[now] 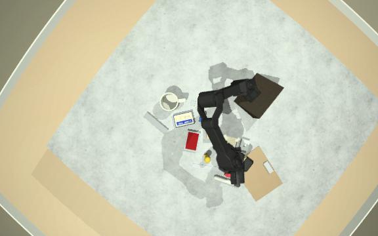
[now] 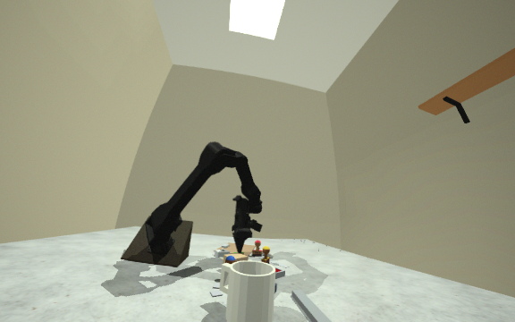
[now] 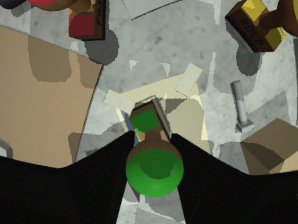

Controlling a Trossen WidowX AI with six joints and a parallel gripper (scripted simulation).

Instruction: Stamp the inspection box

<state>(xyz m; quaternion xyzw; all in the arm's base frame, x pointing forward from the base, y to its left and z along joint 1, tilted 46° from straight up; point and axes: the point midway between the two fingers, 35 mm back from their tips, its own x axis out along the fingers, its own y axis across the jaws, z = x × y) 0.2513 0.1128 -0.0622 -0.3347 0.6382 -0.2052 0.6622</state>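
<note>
Right now my gripper tip is right at the green-knobbed stamp. From my gripper tip the other things lie so: cream card: 30 mm below, 20 mm to the right, 10 mm behind; red stamp: 80 mm ahead, 60 mm to the left; screw: 80 mm to the right, 30 mm ahead, 20 mm below.
</note>
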